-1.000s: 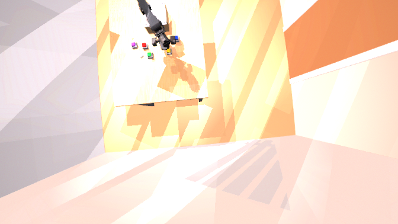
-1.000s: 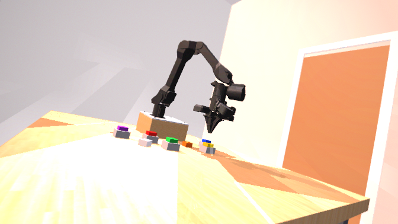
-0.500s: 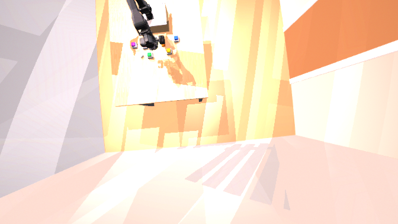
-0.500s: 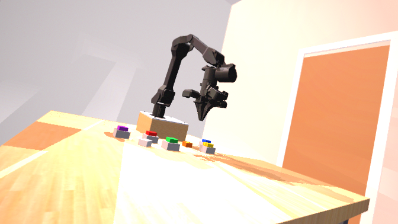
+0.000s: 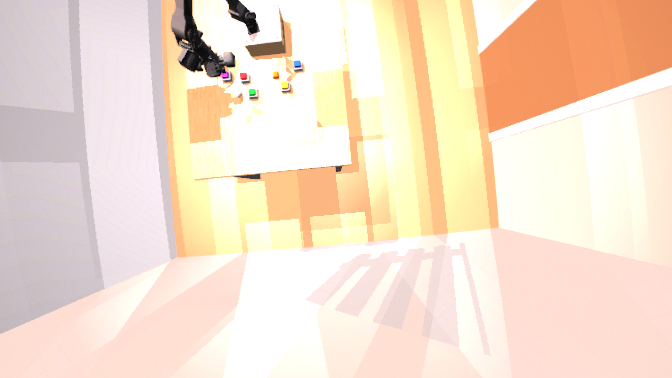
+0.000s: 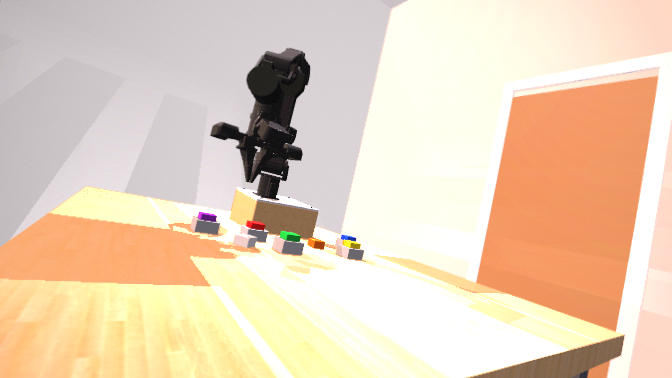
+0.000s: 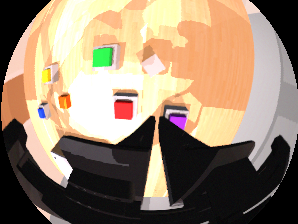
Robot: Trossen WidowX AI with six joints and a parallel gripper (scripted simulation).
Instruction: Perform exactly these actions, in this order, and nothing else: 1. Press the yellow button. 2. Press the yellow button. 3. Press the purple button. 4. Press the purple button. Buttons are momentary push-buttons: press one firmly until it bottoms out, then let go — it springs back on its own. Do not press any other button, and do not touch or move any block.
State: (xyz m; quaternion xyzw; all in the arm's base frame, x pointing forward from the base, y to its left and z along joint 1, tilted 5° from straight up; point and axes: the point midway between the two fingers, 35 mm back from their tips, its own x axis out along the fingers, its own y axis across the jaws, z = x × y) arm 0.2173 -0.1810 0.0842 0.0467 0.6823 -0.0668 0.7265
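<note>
Right now the purple button is 9 cm below my gripper tip, 6 cm behind it and 4 cm to the right of it. From my gripper tip the other things lie so: green button (9 cm below, 8 cm to the left, 7 cm ahead); then red button (9 cm below, 6 cm to the left, 3 cm behind); then white block (11 cm below, 5 cm ahead).
</note>
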